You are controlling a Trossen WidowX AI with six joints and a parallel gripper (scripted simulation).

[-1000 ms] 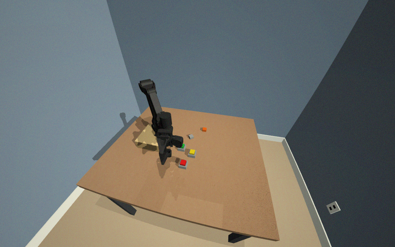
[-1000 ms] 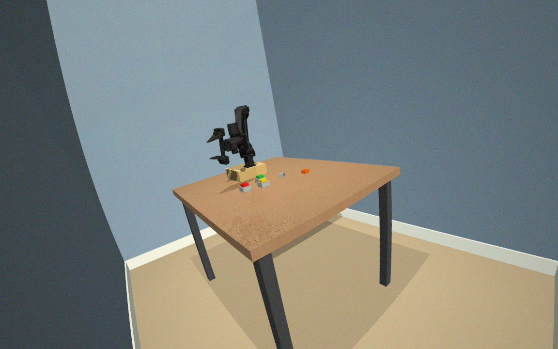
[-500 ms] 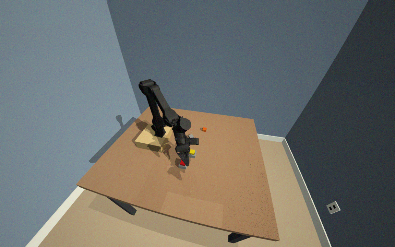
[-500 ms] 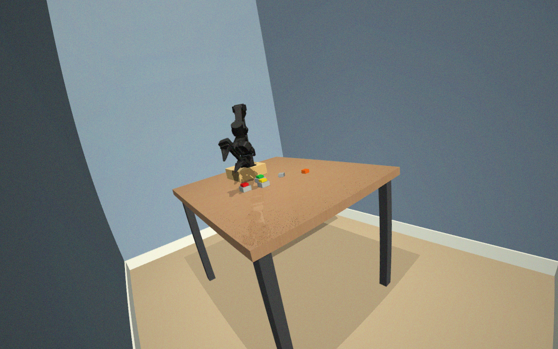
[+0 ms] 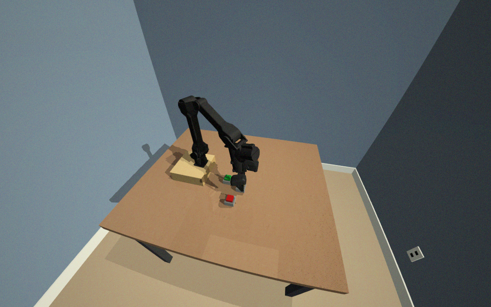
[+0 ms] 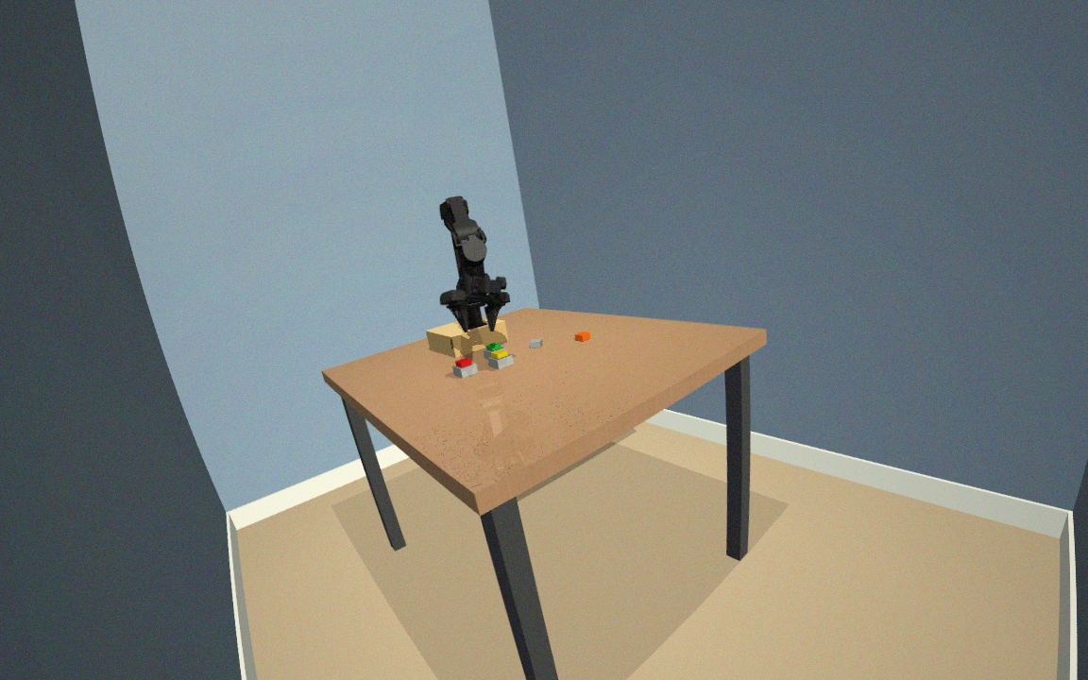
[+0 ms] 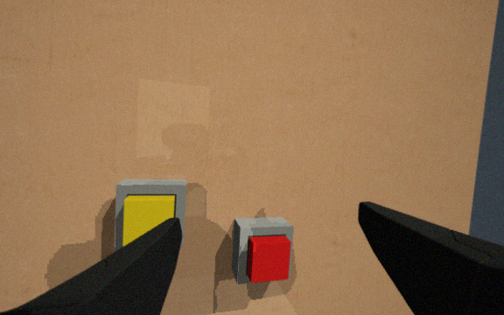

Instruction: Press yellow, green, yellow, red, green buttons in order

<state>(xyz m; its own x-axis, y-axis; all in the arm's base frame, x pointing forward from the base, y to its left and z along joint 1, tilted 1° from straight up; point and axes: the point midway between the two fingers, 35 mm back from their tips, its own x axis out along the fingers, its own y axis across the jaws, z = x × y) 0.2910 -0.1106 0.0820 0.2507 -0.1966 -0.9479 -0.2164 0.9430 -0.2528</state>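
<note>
The yellow button is 3 cm behind my gripper tip, 6 cm to the left of it and 8 cm below it. The rest, counted from my gripper tip: green button (12 cm behind, 9 cm to the left, 8 cm below); then grey block (9 cm behind, 21 cm to the left, 10 cm below); then red button (6 cm behind, 4 cm to the right, 8 cm below).
</note>
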